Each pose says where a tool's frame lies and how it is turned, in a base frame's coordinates. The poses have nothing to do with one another.
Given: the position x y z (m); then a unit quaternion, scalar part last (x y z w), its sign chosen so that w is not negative.
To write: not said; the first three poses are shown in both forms.
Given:
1: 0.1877, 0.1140, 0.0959, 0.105, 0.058, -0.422, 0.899
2: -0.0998, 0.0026, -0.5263, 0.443, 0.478, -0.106, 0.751
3: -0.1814, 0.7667, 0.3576, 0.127, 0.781, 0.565, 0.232
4: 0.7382, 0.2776, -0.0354, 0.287, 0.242, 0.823, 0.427
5: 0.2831, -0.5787, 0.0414, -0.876, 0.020, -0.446, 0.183
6: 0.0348, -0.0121, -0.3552, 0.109, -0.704, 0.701, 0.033
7: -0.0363, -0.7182, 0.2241, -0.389, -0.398, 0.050, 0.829
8: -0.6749, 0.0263, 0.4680, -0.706, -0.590, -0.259, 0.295
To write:
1: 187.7, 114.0, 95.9, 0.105, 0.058, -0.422, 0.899
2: -99.8, 2.6, -526.3, 0.443, 0.478, -0.106, 0.751
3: -181.4, 766.7, 357.6, 0.127, 0.781, 0.565, 0.232
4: 738.2, 277.6, -35.4, 0.287, 0.242, 0.823, 0.427
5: 283.1, -578.7, 41.4, -0.876, 0.020, -0.446, 0.183
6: 34.8, -12.1, -355.2, 0.109, -0.704, 0.701, 0.033
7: -36.3, -718.2, 224.1, -0.389, -0.398, 0.050, 0.829
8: -674.9, 26.3, 468.0, -0.706, -0.590, -0.259, 0.295
